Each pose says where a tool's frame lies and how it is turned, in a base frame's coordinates. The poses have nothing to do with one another.
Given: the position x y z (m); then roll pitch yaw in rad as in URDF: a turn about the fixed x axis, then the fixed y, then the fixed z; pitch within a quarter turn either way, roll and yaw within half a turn.
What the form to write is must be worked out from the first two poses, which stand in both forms.
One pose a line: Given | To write
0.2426 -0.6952 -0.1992 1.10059 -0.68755 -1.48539 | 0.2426 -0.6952 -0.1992 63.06 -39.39 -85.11
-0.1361 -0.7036 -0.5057 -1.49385 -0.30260 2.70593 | -0.1361 -0.7036 -0.5057 -85.59 -17.34 155.04
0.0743 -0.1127 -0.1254 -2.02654 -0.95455 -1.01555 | 0.0743 -0.1127 -0.1254 -116.11 -54.69 -58.19
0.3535 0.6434 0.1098 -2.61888 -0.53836 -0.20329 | 0.3535 0.6434 0.1098 -150.05 -30.85 -11.65
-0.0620 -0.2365 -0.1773 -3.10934 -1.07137 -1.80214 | -0.0620 -0.2365 -0.1773 -178.15 -61.38 -103.26
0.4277 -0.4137 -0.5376 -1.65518 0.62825 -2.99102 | 0.4277 -0.4137 -0.5376 -94.83 36.00 -171.37
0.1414 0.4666 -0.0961 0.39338 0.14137 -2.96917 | 0.1414 0.4666 -0.0961 22.54 8.10 -170.12
